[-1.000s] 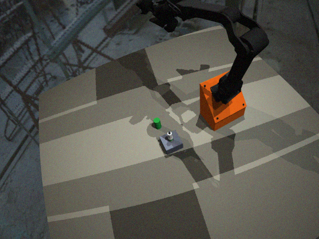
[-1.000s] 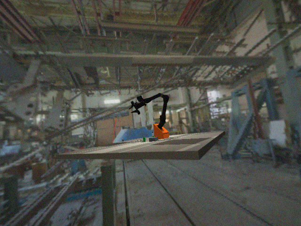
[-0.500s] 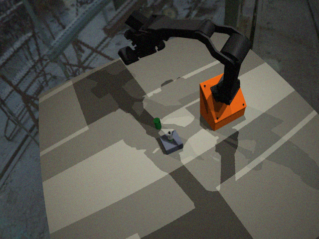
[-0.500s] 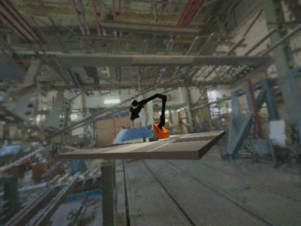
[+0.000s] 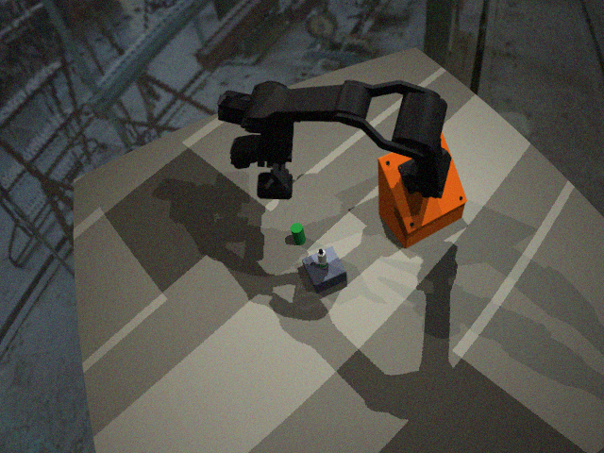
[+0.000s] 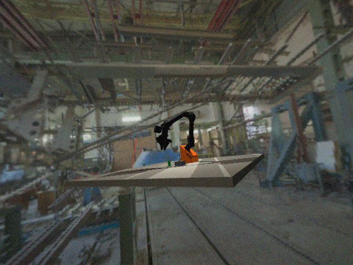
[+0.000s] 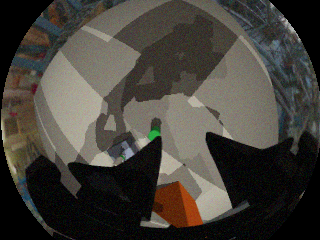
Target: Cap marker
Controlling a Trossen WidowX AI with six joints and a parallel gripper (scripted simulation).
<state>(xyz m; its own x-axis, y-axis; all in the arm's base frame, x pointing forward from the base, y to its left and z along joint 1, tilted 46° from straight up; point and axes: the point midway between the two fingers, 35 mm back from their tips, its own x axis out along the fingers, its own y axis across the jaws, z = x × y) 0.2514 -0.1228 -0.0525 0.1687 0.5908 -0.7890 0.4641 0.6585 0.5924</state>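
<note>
Right now the marker cap is 5 cm to the left of my gripper tip and 13 cm below it. The rest, counted from my gripper tip: holder block: 1 cm behind, 16 cm to the left, 13 cm below.
</note>
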